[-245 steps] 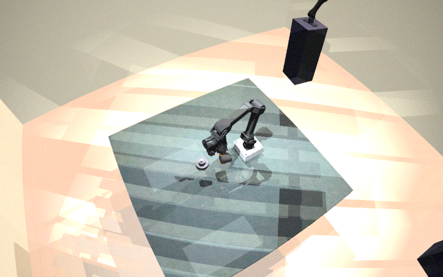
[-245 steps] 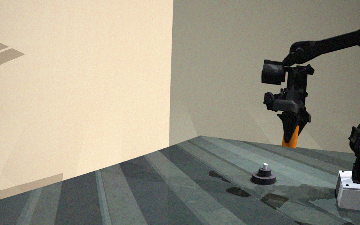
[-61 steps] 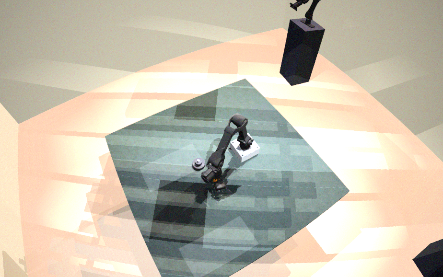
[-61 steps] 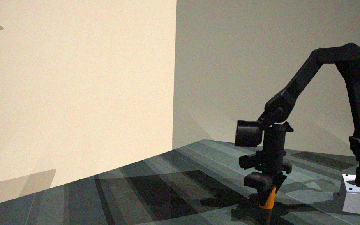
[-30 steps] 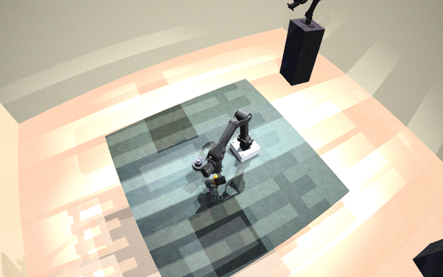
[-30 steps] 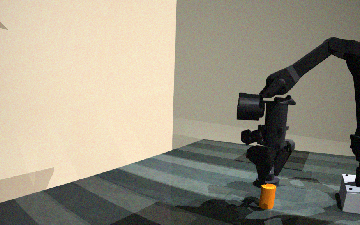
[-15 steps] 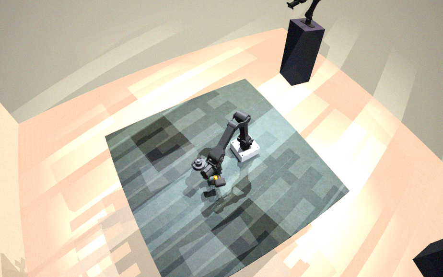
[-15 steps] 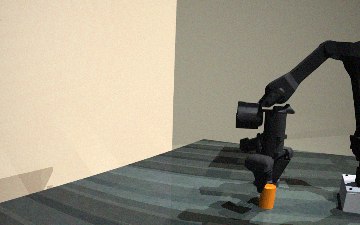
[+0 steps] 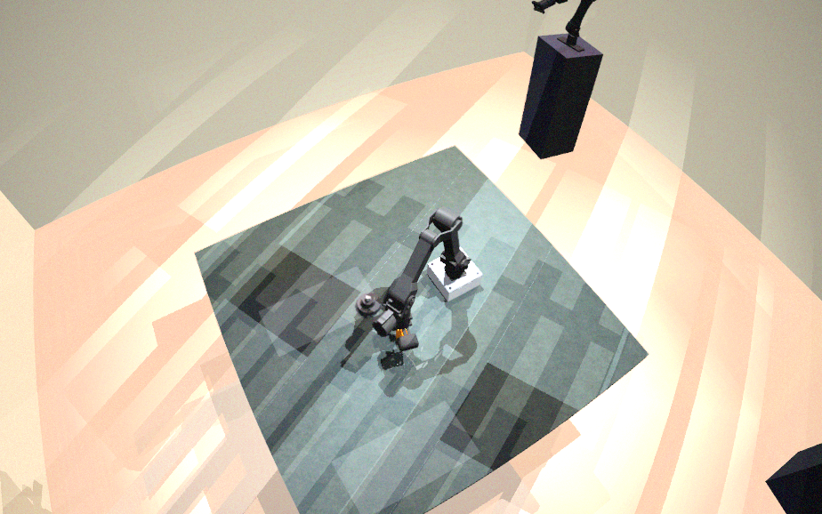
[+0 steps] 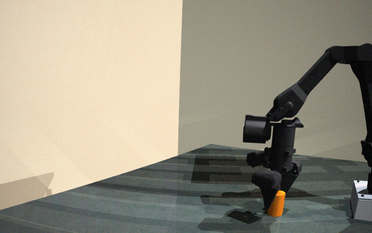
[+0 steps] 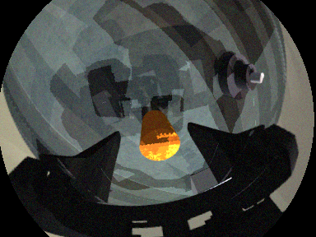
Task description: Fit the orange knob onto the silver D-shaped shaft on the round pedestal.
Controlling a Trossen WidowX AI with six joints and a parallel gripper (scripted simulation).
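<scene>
My gripper tip is 1 cm below the orange knob. Round my gripper tip: dark round pedestal 6 cm ahead, 17 cm to the right.
</scene>
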